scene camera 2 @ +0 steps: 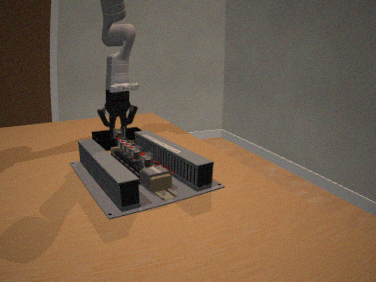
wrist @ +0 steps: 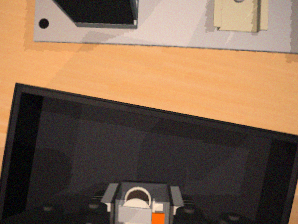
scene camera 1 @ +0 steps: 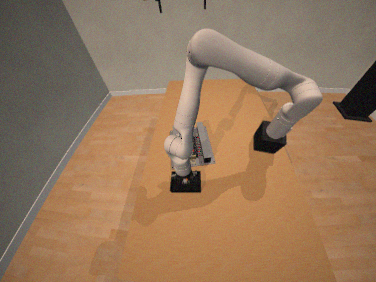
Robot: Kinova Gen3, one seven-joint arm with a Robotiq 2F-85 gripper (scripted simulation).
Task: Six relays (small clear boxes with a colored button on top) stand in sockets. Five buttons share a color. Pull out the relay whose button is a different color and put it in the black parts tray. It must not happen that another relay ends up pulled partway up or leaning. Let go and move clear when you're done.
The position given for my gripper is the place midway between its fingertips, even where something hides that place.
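There is my gripper (scene camera 2: 118, 138), which I can see from here. I also see a black parts tray (wrist: 68, 146).
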